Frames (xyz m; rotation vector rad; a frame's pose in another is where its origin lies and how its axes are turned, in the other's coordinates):
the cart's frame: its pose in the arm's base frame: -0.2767 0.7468 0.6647 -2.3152 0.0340 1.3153
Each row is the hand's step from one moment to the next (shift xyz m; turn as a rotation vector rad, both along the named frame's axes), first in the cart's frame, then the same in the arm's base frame.
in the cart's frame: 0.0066 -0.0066 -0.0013 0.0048 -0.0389 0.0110
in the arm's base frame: 0.0062 0.0067 -0.0023 0.0034 0.0400 0.0065
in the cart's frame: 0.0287 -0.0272 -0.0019 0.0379 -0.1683 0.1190
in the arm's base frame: 0.0238 0.0293 -0.0121 -0.0335 0.2062 -0.0164
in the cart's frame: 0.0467 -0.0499 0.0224 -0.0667 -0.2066 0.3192
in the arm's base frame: 0.0196 0.0632 -0.0283 -0.2415 0.3012 -0.0016
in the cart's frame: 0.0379 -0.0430 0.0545 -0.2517 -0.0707 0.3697
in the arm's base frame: -0.0127 0.0685 -0.0375 -0.4156 0.1632 0.0751
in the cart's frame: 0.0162 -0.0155 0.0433 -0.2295 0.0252 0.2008
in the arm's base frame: -0.0223 0.0350 -0.0257 -0.2916 0.0130 0.0918
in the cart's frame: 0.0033 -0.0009 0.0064 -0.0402 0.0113 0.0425
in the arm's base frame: -0.0031 0.0041 -0.0051 -0.0587 -0.0008 0.0103
